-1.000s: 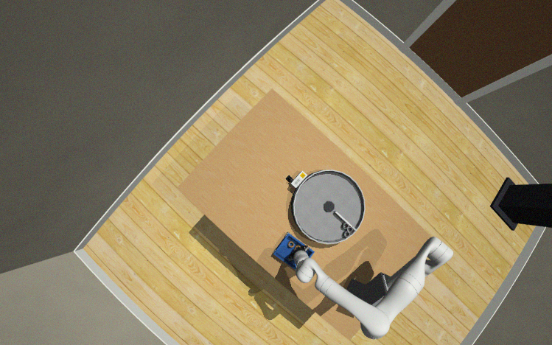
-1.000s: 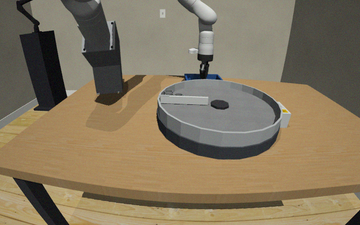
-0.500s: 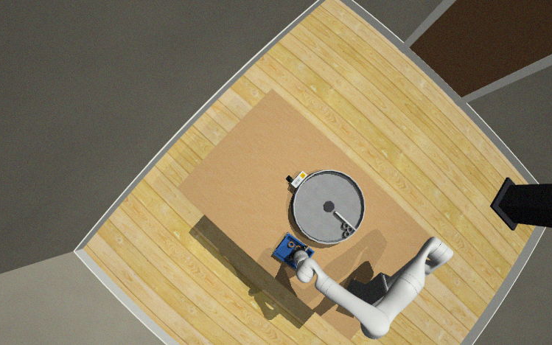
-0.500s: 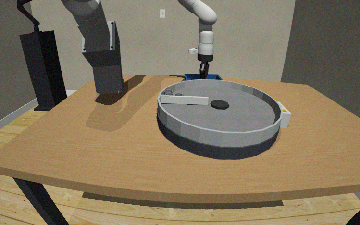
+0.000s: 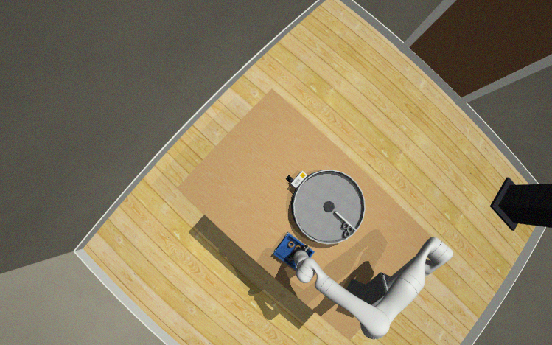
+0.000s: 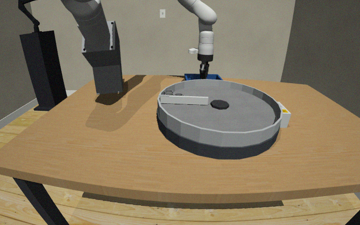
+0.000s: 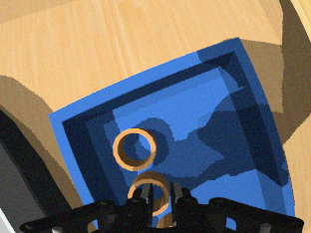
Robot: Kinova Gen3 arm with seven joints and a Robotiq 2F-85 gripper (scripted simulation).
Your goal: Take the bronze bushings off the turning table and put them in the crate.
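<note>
My hand is 2 cm to the right of the blue crate and 1 cm above it. Also, from my hand: grey turning table (3 cm ahead, 31 cm to the right, 1 cm above).
</note>
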